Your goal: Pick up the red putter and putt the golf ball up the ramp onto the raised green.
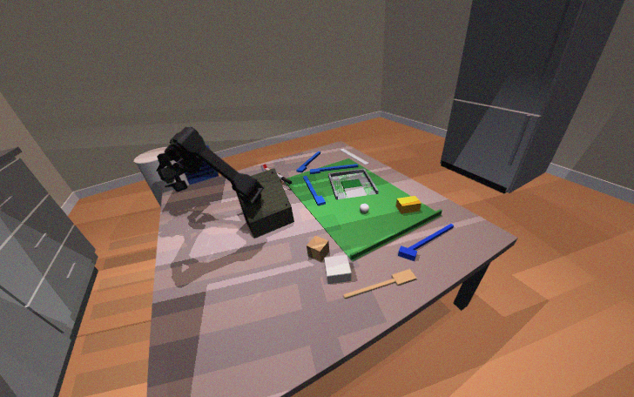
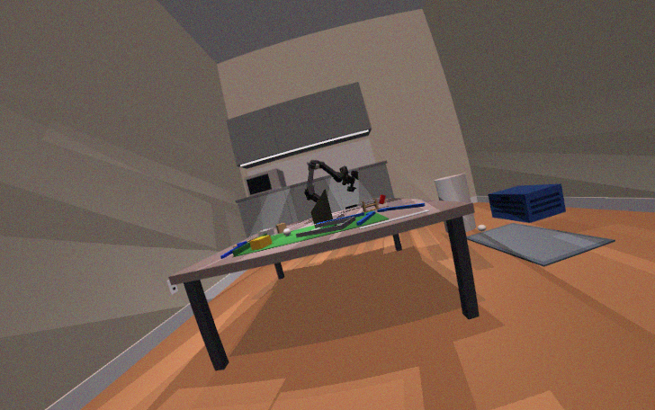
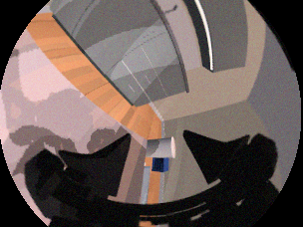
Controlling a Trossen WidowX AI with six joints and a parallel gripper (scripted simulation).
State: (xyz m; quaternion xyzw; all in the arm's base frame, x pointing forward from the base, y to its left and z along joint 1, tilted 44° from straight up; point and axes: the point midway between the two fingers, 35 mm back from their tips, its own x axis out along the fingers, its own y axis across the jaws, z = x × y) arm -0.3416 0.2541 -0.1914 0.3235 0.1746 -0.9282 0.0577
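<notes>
My gripper tip is now 550 mm short of the tan stand, 180 mm above it and 20 mm to the right of it. Also, from my gripper tip: tan cube (620 mm to the right, 530 mm ahead, 180 mm below); then white cube (730 mm to the right, 550 mm ahead, 190 mm below); then green mat (850 mm ahead, 340 mm to the right, 210 mm below).
</notes>
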